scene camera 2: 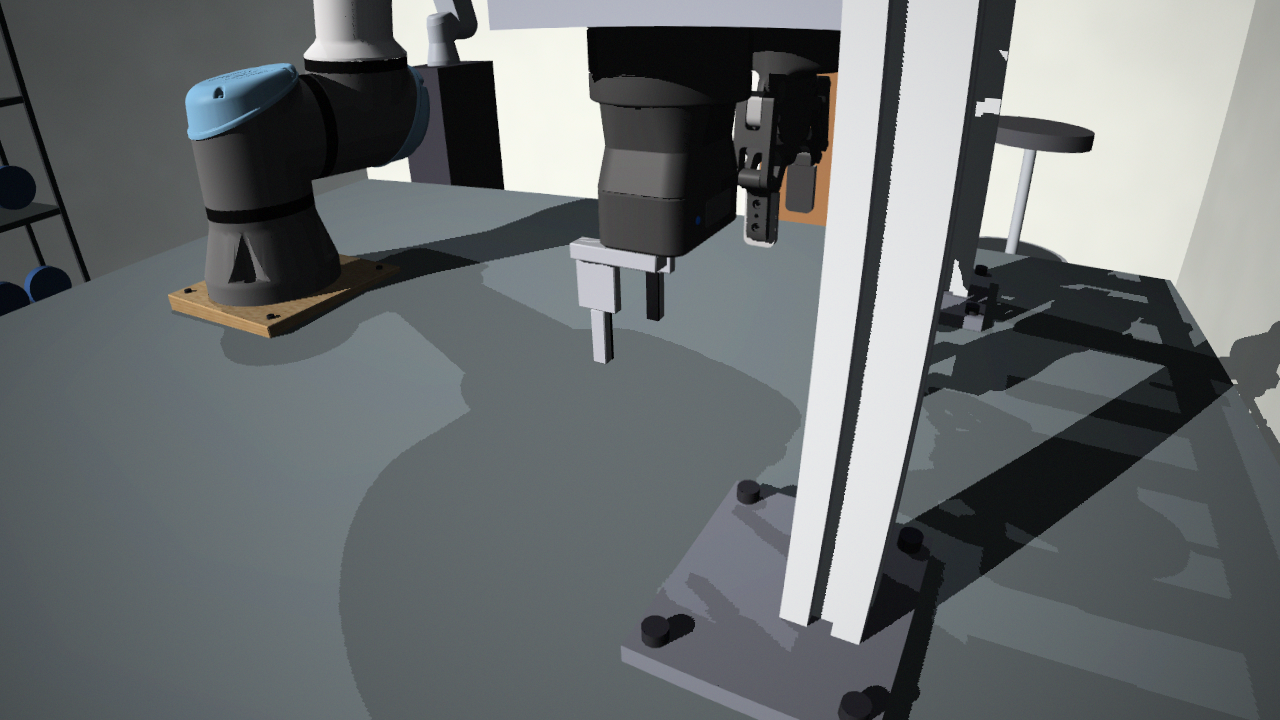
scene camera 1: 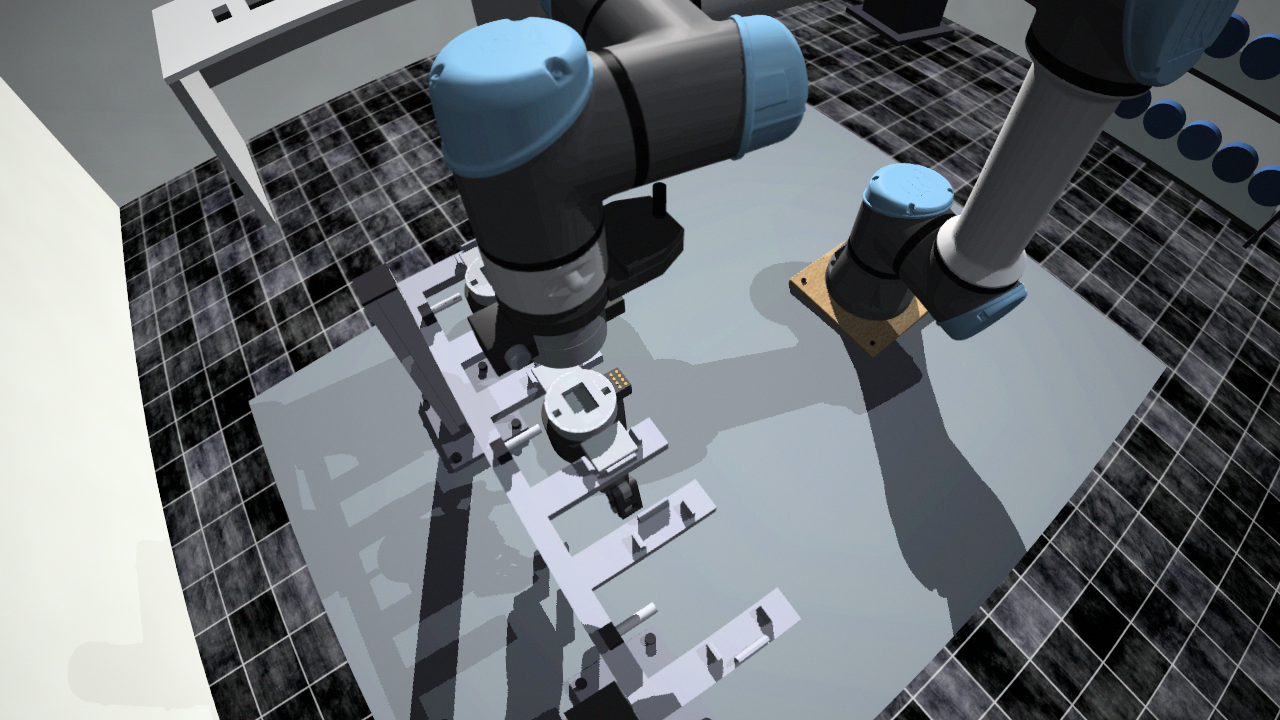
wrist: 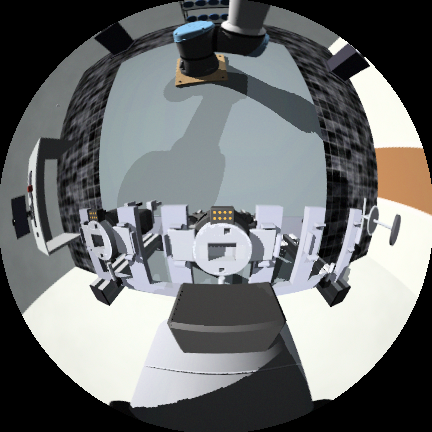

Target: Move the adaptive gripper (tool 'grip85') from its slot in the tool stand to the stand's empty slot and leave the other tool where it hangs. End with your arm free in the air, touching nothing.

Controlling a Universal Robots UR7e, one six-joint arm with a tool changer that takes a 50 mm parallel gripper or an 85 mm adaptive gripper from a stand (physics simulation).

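Seen in the pictures: arm's base at its link origin: (scene camera 2: 275, 280) (scene camera 1: 869, 283) (wrist: 198, 65).
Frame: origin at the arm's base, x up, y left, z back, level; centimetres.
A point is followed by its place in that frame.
Note:
The adaptive gripper (scene camera 2: 780, 211) hangs in the stand's middle slot, its black fingers apart and empty. Its pale round coupling plate (scene camera 1: 581, 423) {z -54.9, x 28.7, y 17.5 cm} (wrist: 201, 250) {z -54.3, x 28.7, y 13.2 cm} is uncovered. My bare tool flange (scene camera 1: 570, 344) {z -54.4, x 41.5, y 18.5 cm} is raised above it, apart from it, and carries no tool. The other tool (scene camera 1: 477, 276) {z -58.5, x 28.7, y -2.8 cm} (scene camera 2: 667, 165) {z -58.6, x 19.8, y -5.5 cm} (wrist: 96, 254) {z -59.3, x 28.8, y -3.5 cm}, the parallel gripper with a pale bracket below, hangs in the end slot beside it, partly hidden by my arm in scene camera 1. The stand's empty slot lies at the other end, between two fork arms (scene camera 1: 774, 610) {z -47.7, x 26.9, y 37.9 cm} (wrist: 312, 245) {z -53.2, x 26.9, y 28.1 cm}.
The stand's long rail (scene camera 1: 539, 514) {z -61.1, x 26.9, y 22.9 cm} joins the fork arms, with pale pins between them. Its upright post (scene camera 2: 832, 313) {z -67.6, x 16.1, y -8.0 cm} rises from a bolted foot plate (scene camera 2: 742, 667) {z -67.1, x -0.1, y -11.7 cm}. My arm's base is on a wooden plate (scene camera 1: 816, 291) {z -9.2, x -0.2, y -2.5 cm} (scene camera 2: 228, 315) {z -5.3, x 0.1, y -8.0 cm} (wrist: 190, 80) {z -9.7, x -0.2, y -1.3 cm}. A white table (scene camera 1: 268, 31) is beyond the stand.

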